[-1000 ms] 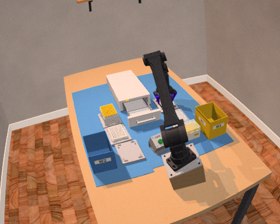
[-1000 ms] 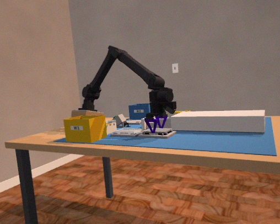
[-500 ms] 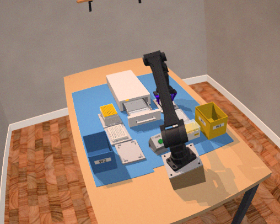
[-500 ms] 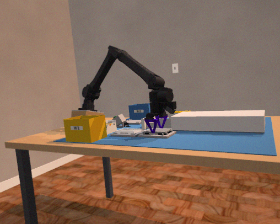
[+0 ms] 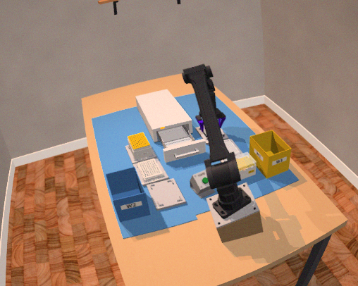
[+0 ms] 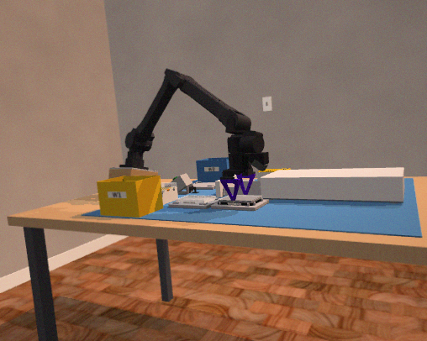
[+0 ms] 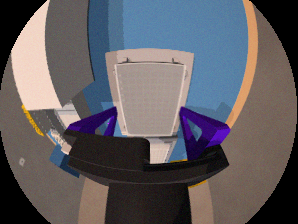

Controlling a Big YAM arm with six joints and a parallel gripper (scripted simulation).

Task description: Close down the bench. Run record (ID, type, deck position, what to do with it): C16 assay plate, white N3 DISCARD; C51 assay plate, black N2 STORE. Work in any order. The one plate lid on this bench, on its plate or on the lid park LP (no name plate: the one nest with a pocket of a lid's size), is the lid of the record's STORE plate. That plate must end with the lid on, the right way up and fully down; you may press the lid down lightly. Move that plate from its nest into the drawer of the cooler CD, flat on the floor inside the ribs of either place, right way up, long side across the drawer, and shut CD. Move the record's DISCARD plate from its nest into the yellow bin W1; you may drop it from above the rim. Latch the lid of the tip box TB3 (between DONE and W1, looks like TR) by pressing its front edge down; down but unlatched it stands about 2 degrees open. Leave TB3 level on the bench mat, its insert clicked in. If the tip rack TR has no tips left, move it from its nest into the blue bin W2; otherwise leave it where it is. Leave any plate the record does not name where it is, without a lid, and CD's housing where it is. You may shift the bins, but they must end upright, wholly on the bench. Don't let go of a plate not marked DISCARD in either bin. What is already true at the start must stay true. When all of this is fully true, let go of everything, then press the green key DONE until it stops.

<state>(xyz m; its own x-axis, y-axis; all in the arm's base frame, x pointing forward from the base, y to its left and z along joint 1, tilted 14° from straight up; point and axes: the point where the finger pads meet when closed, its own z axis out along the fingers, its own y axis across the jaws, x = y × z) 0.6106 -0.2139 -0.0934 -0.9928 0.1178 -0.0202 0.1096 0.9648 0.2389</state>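
My gripper is now 1 cm above the plate lid. From my hand the other things lie so: cooler CD: 18 cm to the left, 13 cm ahead; then cooler drawer: 19 cm to the left, 1 cm below; then black plate: 2 cm below.
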